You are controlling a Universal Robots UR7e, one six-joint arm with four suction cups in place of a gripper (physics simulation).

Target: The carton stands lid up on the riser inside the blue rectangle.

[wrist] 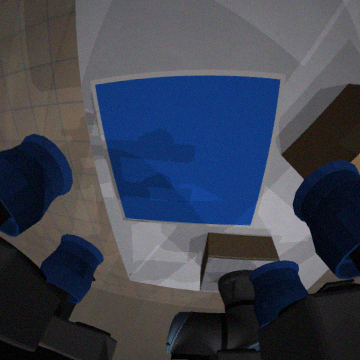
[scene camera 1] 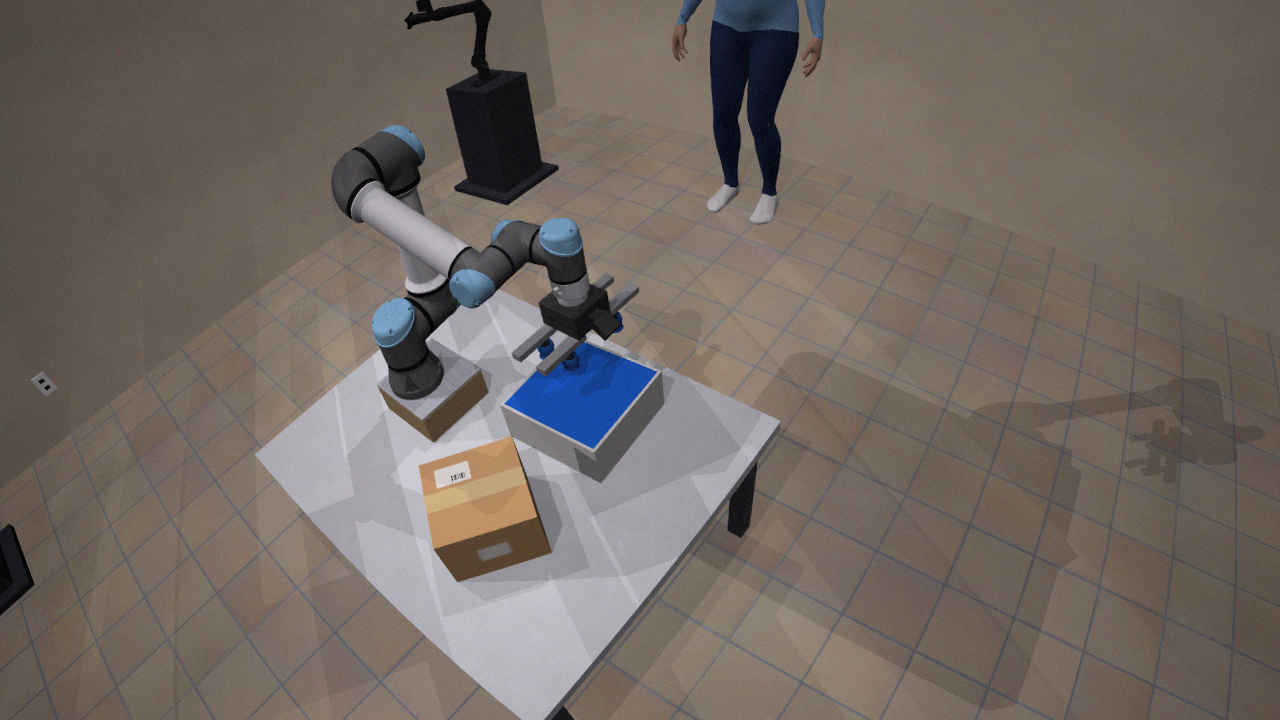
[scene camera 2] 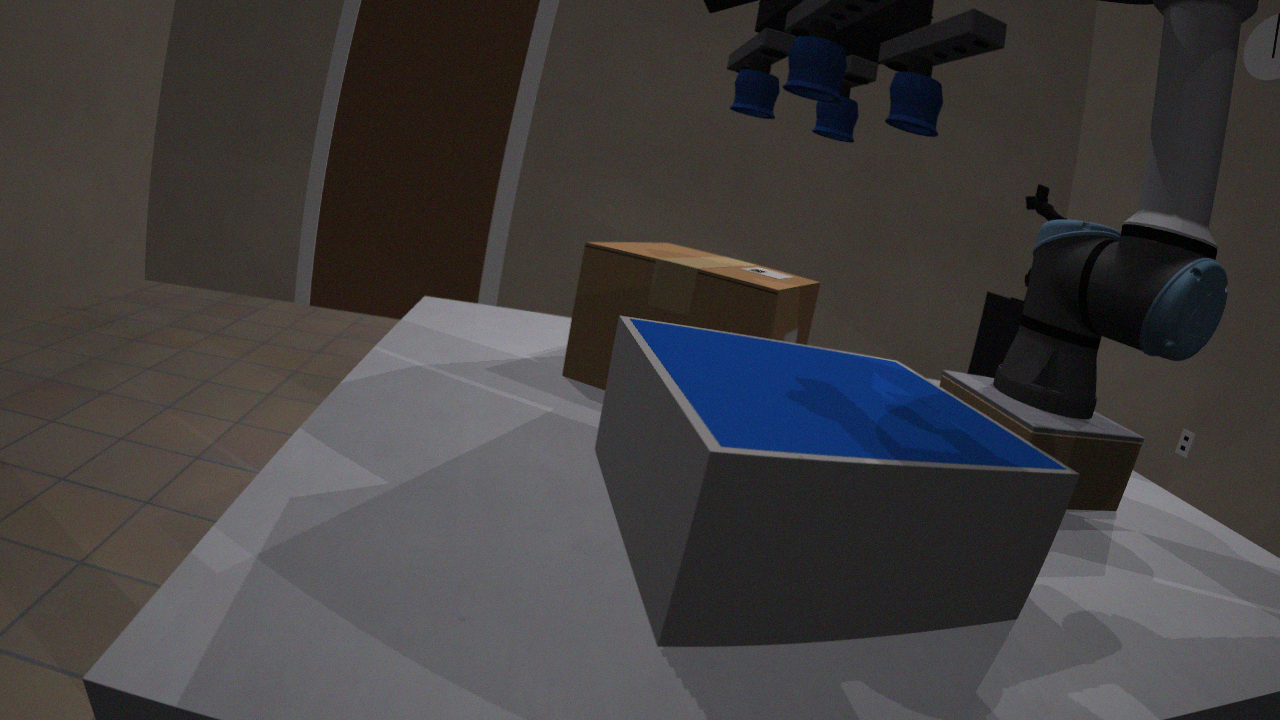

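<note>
The brown carton (scene camera 1: 483, 512) (scene camera 2: 680, 300) (wrist: 327, 132) stands on the table beside the riser, its taped top with a white label facing up. The grey riser (scene camera 1: 629, 429) (scene camera 2: 859, 546) (wrist: 187, 74) bears the blue rectangle (scene camera 1: 595, 407) (scene camera 2: 760, 376) (wrist: 225, 120) on its top, with no carton on it. My gripper (scene camera 1: 580, 342) (scene camera 2: 830, 96) (wrist: 180, 240), with blue suction cups, is open and holds nothing. It hangs above the riser, apart from it and from the carton. In the wrist view part of the carton lies outside the frame.
The arm's base stands on a low box (scene camera 1: 438, 407) (scene camera 2: 1096, 465) (wrist: 242, 246) on the white table (scene camera 1: 358, 510) (scene camera 2: 429, 537), near the riser. A person (scene camera 1: 756, 80) stands on the floor beyond the table. A black pedestal (scene camera 1: 496, 129) with a small arm stands at the back.
</note>
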